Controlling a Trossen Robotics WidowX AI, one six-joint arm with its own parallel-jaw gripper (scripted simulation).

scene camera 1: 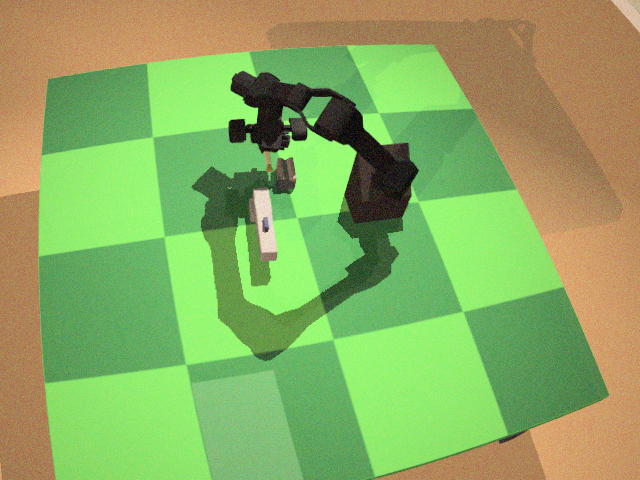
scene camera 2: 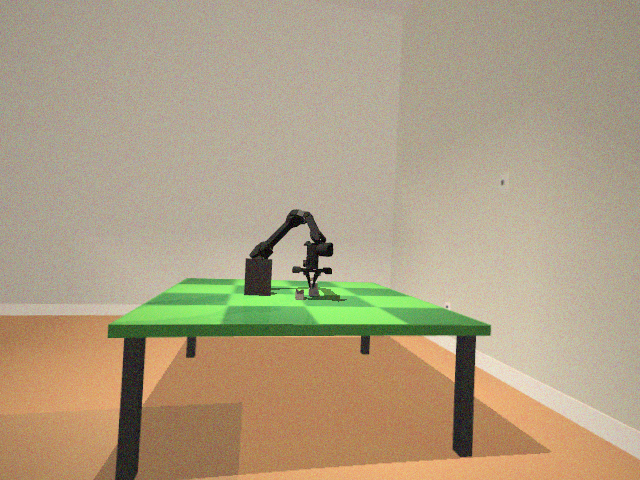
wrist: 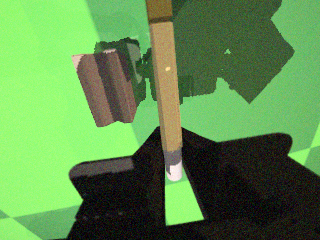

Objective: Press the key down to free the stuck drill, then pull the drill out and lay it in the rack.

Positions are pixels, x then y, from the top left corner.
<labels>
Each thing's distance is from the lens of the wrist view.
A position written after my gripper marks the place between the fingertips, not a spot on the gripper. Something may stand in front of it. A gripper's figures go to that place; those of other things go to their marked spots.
my gripper point(wrist: 166, 129): 0.11 m
rack point(wrist: 104, 77): 0.13 m
</labels>
